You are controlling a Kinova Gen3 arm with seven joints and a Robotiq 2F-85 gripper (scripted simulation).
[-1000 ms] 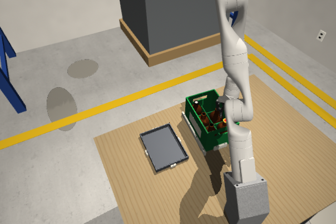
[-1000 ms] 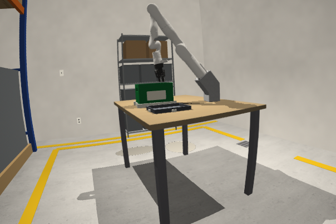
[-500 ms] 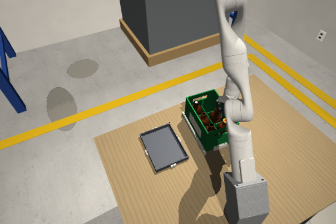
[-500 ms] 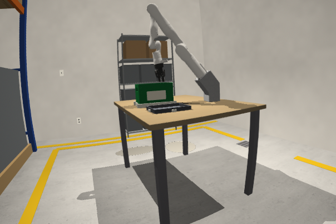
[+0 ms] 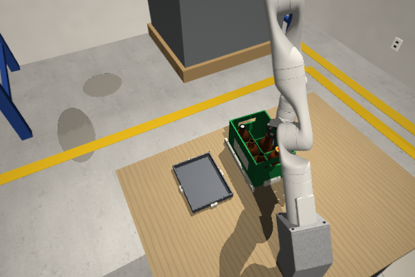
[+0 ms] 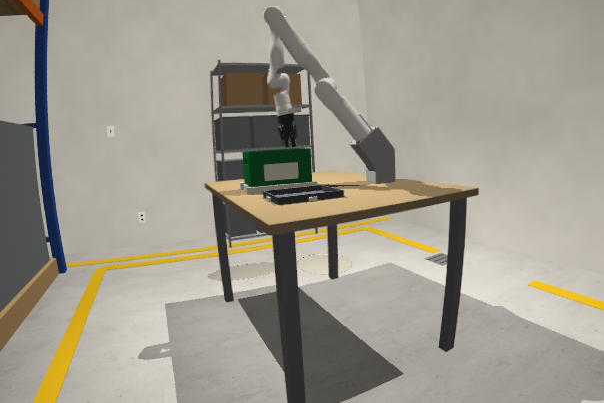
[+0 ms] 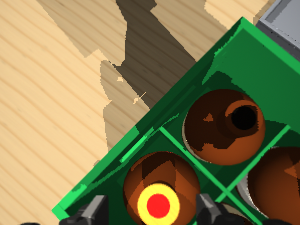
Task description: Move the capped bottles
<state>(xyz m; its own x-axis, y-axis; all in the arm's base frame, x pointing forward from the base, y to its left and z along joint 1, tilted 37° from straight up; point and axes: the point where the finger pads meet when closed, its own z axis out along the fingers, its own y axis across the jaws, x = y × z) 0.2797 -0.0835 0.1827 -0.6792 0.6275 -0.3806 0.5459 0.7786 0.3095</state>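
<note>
The brown bottle is 110 mm below my hand. From my hand the other things lie so: green crate (80 mm ahead, 50 mm to the left, 110 mm below); grey tray (40 mm ahead, 340 mm to the left, 180 mm below).
</note>
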